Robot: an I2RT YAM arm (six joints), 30 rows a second.
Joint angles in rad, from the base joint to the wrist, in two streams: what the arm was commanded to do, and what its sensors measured. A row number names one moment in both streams.
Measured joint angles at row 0:
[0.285, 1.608, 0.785, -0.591, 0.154, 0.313]
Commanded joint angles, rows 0 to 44:
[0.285, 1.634, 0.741, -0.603, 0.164, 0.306]
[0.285, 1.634, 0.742, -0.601, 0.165, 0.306]
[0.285, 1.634, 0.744, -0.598, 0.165, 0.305]
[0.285, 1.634, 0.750, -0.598, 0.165, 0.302]
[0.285, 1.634, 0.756, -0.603, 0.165, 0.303]
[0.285, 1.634, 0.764, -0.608, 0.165, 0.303]
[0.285, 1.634, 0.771, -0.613, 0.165, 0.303]
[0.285, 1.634, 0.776, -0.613, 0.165, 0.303]
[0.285, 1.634, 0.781, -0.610, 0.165, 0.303]
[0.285, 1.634, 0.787, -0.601, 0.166, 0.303]
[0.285, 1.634, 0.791, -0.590, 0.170, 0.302]
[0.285, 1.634, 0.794, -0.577, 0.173, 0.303]
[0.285, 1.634, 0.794, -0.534, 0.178, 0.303]
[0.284, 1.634, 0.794, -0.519, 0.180, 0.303]
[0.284, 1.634, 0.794, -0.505, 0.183, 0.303]
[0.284, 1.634, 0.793, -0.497, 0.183, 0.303]
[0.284, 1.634, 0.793, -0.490, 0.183, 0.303]
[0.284, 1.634, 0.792, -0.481, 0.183, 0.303]
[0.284, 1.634, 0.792, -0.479, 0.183, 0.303]
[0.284, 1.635, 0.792, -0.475, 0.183, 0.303]
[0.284, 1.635, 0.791, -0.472, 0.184, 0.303]
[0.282, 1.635, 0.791, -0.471, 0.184, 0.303]
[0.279, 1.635, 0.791, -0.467, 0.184, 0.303]
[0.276, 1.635, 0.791, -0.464, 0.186, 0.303]
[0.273, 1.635, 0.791, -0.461, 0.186, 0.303]
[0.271, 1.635, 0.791, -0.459, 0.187, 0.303]
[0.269, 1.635, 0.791, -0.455, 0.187, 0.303]
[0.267, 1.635, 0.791, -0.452, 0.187, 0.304]
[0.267, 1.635, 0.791, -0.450, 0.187, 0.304]
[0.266, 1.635, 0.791, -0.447, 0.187, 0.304]
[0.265, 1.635, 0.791, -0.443, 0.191, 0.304]
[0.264, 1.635, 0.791, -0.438, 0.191, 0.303]
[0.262, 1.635, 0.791, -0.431, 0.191, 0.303]
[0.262, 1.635, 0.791, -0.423, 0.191, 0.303]
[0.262, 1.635, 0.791, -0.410, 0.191, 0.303]
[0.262, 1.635, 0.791, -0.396, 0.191, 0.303]
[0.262, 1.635, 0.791, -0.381, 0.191, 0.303]
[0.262, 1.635, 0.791, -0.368, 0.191, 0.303]
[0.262, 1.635, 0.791, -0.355, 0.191, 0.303]
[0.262, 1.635, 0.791, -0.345, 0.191, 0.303]
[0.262, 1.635, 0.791, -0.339, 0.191, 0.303]
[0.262, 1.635, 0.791, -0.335, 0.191, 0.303]
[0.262, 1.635, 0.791, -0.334, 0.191, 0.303]
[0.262, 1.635, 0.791, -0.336, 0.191, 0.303]
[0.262, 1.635, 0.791, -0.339, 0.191, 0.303]
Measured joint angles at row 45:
[0.268, 1.628, 0.791, -0.341, 0.184, 0.303]
